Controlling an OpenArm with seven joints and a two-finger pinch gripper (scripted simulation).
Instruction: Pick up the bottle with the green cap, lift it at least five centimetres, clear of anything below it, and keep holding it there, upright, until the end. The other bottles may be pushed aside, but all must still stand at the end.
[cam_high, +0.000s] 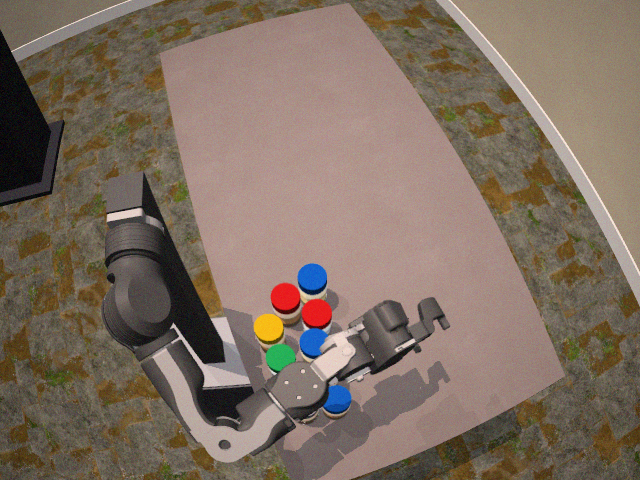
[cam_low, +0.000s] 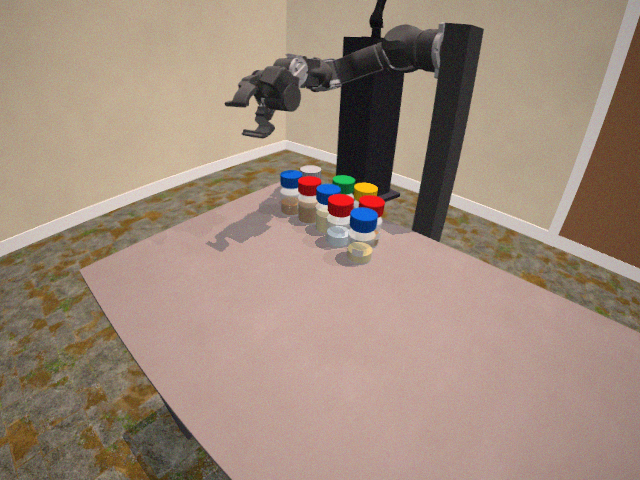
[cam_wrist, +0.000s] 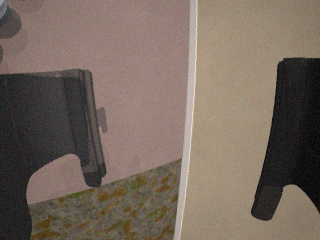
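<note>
Now: hand 220 mm above the red-capped bottle, 150 mm past it and 120 mm to the right of it.
</note>
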